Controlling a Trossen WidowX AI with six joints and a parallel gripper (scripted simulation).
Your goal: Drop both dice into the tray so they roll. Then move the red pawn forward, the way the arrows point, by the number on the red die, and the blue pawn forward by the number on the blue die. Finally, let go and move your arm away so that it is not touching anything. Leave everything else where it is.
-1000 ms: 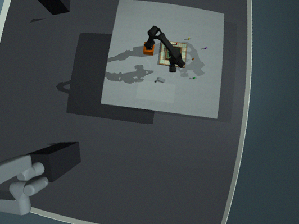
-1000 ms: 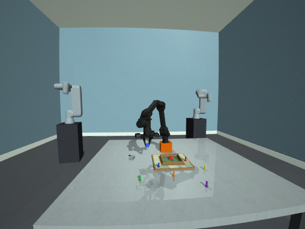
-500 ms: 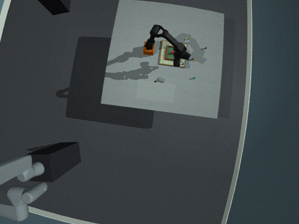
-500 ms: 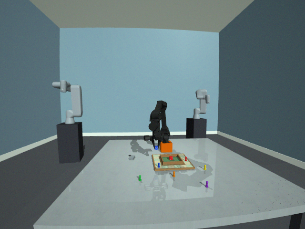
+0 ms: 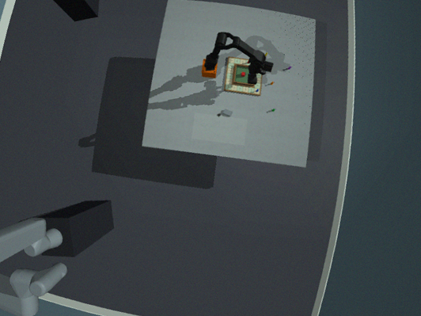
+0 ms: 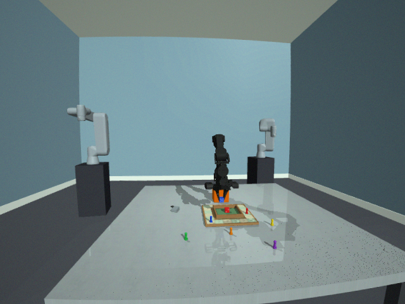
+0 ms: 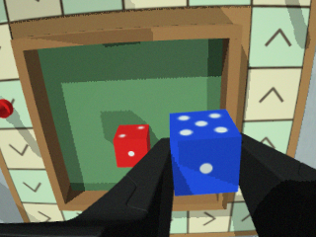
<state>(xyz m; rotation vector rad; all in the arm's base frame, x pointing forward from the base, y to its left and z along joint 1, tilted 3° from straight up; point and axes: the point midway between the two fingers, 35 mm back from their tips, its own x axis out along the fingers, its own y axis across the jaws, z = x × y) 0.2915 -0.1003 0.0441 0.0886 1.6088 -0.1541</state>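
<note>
My gripper tip is 16 cm to the right of the red pawn, 8 cm above it and 2 cm short of it. From my gripper tip the other things lie so: green tray: 10 cm below, 5 cm to the left, 2 cm behind; blue die: right at my gripper tip; red die: 8 cm below, 5 cm to the left, 4 cm behind.
</note>
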